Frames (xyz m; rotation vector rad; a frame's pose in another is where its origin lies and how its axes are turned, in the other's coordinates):
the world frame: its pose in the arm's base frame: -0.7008 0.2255 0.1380 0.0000 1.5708 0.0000
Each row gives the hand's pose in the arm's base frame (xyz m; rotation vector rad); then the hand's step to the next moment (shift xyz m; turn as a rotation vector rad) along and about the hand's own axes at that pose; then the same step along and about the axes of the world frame.
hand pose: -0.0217 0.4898 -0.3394 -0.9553 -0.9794 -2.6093
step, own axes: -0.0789 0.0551 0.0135 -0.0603 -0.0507 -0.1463
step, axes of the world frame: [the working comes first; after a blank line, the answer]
step, axes of the arm's base frame: 0.0890 -0.0365 -0.0136 -0.0467 -0.0584 -0.1484

0.0136 -0.0365 0.0890 0.1484 -0.0584 -0.0467
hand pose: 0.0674 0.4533 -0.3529 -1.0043 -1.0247 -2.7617
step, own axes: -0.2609 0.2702 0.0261 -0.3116 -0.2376 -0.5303
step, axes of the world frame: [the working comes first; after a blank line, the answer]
step, axes of the arm's base frame: 0.2856 -0.2446 0.0184 -0.1086 -0.1869 -0.6229

-0.0184 -0.2446 0.2856 0.6229 -0.1869 -0.1086
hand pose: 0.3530 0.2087 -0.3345 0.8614 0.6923 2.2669
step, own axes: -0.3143 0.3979 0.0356 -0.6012 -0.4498 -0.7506
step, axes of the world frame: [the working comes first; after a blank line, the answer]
step, axes of the arm's base frame: 0.0748 -0.4782 0.1553 -0.0172 -0.2985 -1.0187

-0.1553 -0.4782 0.0748 1.0187 -0.2985 -0.0172
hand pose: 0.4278 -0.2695 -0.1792 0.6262 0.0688 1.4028
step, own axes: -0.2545 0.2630 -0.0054 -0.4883 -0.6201 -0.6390
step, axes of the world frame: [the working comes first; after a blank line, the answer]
step, axes of the arm's base frame: -0.2865 -0.2253 0.0329 0.2019 -0.2406 -0.9657

-0.0329 -0.2253 -0.2865 0.9657 -0.2406 0.2019
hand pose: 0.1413 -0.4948 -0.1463 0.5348 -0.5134 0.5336
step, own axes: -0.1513 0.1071 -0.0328 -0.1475 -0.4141 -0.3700
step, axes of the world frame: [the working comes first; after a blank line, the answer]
step, axes of the arm's base frame: -0.1656 0.0474 -0.0759 0.2501 -0.1345 -0.4995

0.0759 0.0474 -0.1656 0.4995 -0.1345 0.2501
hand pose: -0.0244 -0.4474 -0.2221 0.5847 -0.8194 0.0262
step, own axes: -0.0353 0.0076 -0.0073 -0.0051 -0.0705 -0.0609
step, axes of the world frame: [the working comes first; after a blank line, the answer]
step, axes of the arm's base frame: -0.0213 0.0170 -0.0248 0.0550 -0.0279 -0.0700

0.0248 0.0170 -0.0213 0.0700 -0.0279 0.0550
